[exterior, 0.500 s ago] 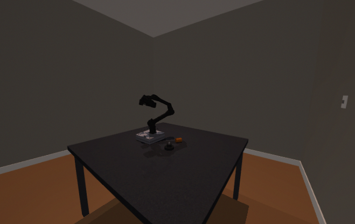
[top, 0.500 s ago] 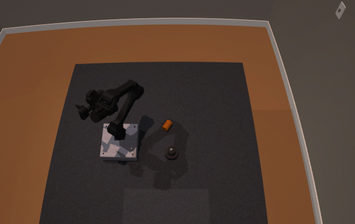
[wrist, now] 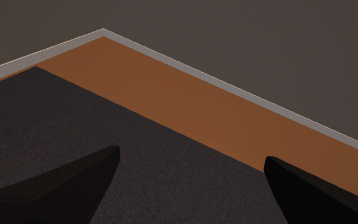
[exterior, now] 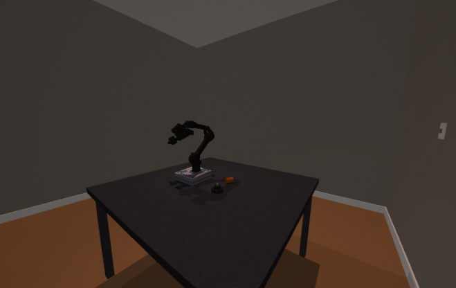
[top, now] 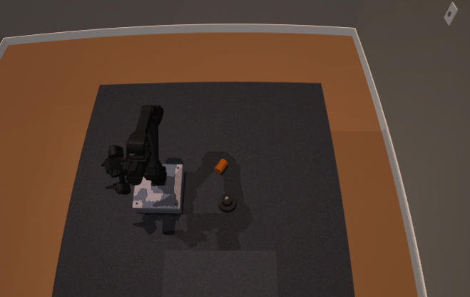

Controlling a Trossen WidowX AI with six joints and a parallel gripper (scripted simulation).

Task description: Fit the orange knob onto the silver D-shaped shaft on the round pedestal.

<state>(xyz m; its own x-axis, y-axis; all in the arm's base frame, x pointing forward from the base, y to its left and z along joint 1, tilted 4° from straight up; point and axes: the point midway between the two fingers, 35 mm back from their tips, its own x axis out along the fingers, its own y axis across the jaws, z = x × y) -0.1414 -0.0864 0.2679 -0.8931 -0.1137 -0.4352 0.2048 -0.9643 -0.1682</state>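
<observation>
My gripper tip is now 450 mm short of the orange knob, 290 mm above it and 170 mm to the right of it. Also, from my gripper tip: round pedestal with shaft 470 mm ahead, 280 mm below.
</observation>
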